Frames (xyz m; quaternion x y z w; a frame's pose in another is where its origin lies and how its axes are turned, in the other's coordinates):
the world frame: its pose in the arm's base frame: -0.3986 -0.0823 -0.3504 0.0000 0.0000 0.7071 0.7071
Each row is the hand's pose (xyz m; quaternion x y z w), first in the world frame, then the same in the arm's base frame.
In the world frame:
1: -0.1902 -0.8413 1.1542 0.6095 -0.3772 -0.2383 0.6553
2: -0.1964 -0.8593 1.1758 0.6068 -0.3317 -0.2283 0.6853
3: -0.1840 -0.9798 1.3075 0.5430 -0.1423 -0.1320 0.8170
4: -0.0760 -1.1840 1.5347 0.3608 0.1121 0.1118 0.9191
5: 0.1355 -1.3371 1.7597 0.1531 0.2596 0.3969 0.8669
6: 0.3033 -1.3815 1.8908 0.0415 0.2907 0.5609 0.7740
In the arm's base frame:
1: 0.4427 -0.2725 0.8038 0.6977 0.1643 0.2949 0.6319
2: 0.4607 -0.2787 0.8254 0.6636 0.1945 0.3231 0.6460
3: 0.5812 -0.2663 0.9571 0.4846 0.2833 0.4844 0.6710
4: 0.7854 -0.1583 1.1843 0.1759 0.3344 0.7290 0.5709
5: 0.9385 0.0532 1.4093 -0.0753 0.2918 0.8937 0.3324
6: 0.9829 0.2210 1.5404 -0.1762 0.2349 0.9440 0.1507

